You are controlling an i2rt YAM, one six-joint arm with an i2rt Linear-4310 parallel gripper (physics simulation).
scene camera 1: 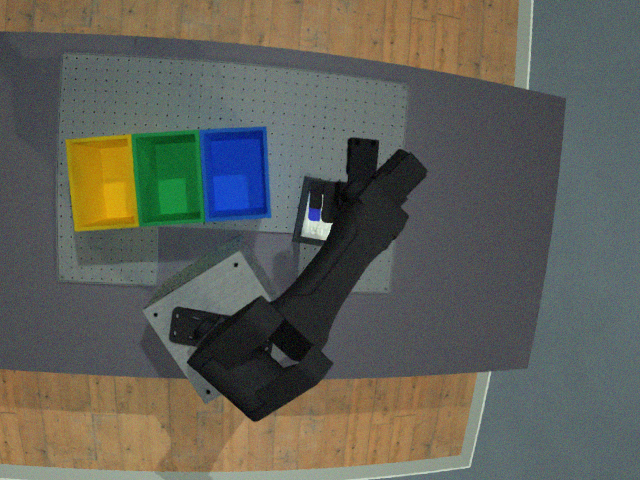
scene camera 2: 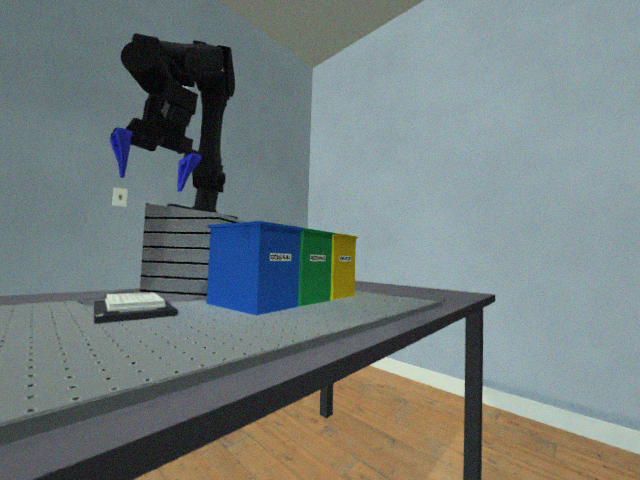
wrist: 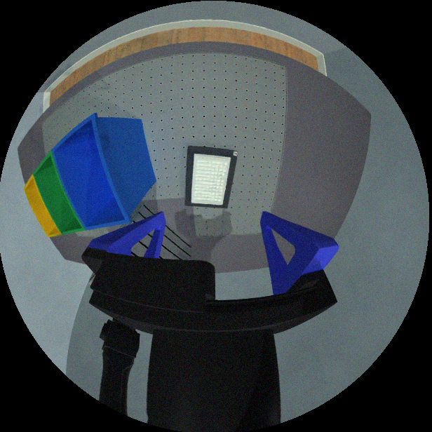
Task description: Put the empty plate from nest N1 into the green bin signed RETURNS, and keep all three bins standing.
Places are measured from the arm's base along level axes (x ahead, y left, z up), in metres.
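Where they show: gripper, fingertip midpoint: [scene camera 2: 152,184]; arm's base at its link origin: [scene camera 2: 203,214].
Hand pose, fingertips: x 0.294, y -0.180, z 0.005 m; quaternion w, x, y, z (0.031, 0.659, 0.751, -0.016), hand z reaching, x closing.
Note:
Things, the pixels of their centre, and the offset from my fingertips. Level surfaces: height alone.
- white ribbed plate at the middle of its body: [scene camera 2: 134,301] [scene camera 1: 323,213] dx -0.044, dy -0.013, dz -0.221 m
- dark rectangular nest at the middle of its body: [scene camera 2: 133,307] [scene camera 1: 322,213] dx -0.044, dy -0.013, dz -0.232 m
- green bin at the middle of its body: [scene camera 1: 175,178] [scene camera 2: 292,265] dx -0.024, dy +0.336, dz -0.150 m
- blue bin at the middle of its body: [scene camera 1: 236,174] [scene camera 2: 253,265] dx +0.008, dy +0.208, dz -0.150 m
- yellow bin at the middle of its body: [scene camera 1: 115,182] [scene camera 2: 321,264] dx -0.057, dy +0.463, dz -0.150 m
- grey perforated board at its surface level: dz -0.239 m
- table at its surface level: dz -0.253 m
The white ribbed plate [scene camera 1: 313,230] [scene camera 2: 135,301] [wrist: 210,179] lies flat in the dark rectangular nest [scene camera 1: 299,225] [scene camera 2: 98,315] [wrist: 189,174]; the arm partly hides both in scene camera 1. My gripper [scene camera 2: 150,183] [wrist: 212,216] is open and empty, with blue fingers wide apart, high above the nest. The green bin [scene camera 1: 172,196] [scene camera 2: 316,268] [wrist: 57,194] stands upright between the blue bin [scene camera 1: 231,191] [scene camera 2: 235,268] [wrist: 87,175] and the yellow bin [scene camera 1: 117,198] [scene camera 2: 343,268] [wrist: 41,205], which also stand upright. The bin labels are too blurred to read.
The bins and nest stand on a grey perforated board [scene camera 1: 310,103] [scene camera 2: 155,351] [wrist: 225,100] on the table [scene camera 1: 465,232] [wrist: 325,150]. The arm's block-like grey pedestal [scene camera 1: 206,284] [scene camera 2: 173,253] stands beside the bins. The blue bin is the one nearest the nest.

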